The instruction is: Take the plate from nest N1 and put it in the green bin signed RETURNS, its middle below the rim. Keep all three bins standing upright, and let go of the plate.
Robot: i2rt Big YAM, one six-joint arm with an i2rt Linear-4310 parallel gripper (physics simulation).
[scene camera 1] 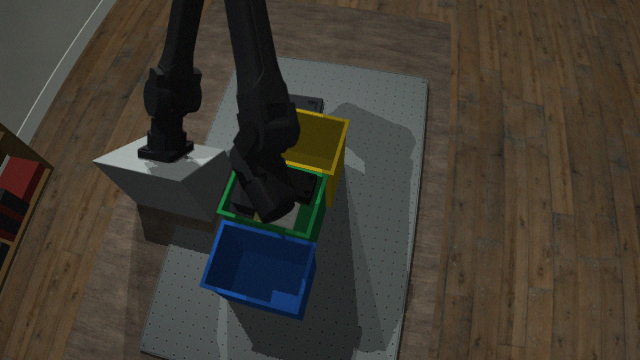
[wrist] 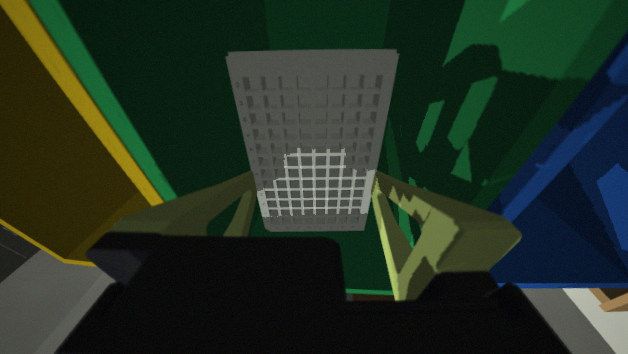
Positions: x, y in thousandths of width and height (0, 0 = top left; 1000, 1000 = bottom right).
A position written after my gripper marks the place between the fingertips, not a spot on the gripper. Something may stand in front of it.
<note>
I see my gripper (wrist: 501, 501), a yellow bin (scene camera 1: 502, 404), a blue bin (scene camera 1: 426, 757) and a green bin (scene camera 1: 482, 621).
The yellow bin also shows in the wrist view (wrist: 119, 501). The blue bin shows as well in the wrist view (wrist: 894, 566). The green bin also shows in the wrist view (wrist: 754, 275).
</note>
